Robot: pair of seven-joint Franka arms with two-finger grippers.
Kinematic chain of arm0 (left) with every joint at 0, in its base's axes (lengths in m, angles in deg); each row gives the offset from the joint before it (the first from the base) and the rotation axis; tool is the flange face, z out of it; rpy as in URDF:
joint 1: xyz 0 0 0.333 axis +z
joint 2: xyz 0 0 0 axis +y
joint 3: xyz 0 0 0.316 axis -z
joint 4: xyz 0.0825 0 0 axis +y
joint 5: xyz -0.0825 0 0.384 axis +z
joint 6: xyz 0 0 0 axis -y
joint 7: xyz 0.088 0 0 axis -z
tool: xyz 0 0 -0.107 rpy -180 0 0
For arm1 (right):
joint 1: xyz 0 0 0.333 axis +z
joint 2: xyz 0 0 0 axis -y
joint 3: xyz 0 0 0.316 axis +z
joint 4: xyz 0.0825 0 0 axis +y
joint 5: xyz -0.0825 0 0.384 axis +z
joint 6: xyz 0 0 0 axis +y
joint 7: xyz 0.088 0 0 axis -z
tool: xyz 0 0 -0.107 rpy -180 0 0
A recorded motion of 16 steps. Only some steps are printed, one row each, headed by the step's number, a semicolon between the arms.
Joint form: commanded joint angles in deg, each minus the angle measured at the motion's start. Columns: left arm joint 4, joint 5, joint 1, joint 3, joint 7, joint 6, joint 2; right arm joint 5, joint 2, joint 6, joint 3, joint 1, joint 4, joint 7.
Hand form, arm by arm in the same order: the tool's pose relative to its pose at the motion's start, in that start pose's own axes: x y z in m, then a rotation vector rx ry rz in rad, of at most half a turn. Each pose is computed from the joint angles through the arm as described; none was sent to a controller.
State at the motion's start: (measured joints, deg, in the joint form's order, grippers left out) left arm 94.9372 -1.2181 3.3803 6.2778 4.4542 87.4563 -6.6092; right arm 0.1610 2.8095 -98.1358 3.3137 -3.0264 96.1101 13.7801
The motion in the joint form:
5: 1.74 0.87 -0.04 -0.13 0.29 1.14 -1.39; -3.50 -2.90 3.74 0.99 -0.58 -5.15 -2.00
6: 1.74 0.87 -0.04 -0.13 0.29 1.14 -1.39; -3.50 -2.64 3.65 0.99 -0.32 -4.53 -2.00
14: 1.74 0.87 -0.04 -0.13 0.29 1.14 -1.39; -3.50 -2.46 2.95 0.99 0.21 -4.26 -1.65
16: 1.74 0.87 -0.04 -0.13 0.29 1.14 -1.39; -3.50 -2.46 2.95 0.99 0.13 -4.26 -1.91
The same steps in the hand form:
5: -0.0059 -0.0015 0.0003 0.0185 0.0122 0.0025; 0.0119 0.0000 -0.0082 -0.0616 -0.0124 -0.0475
6: -0.0059 -0.0015 0.0003 0.0185 0.0122 0.0025; 0.0097 -0.0022 -0.0058 -0.0627 -0.0168 -0.0522
14: -0.0059 -0.0015 0.0003 0.0185 0.0122 0.0025; 0.0086 -0.0074 -0.0065 -0.0597 -0.0061 -0.0558
16: -0.0059 -0.0015 0.0003 0.0185 0.0122 0.0025; 0.0088 -0.0066 -0.0065 -0.0598 -0.0063 -0.0589

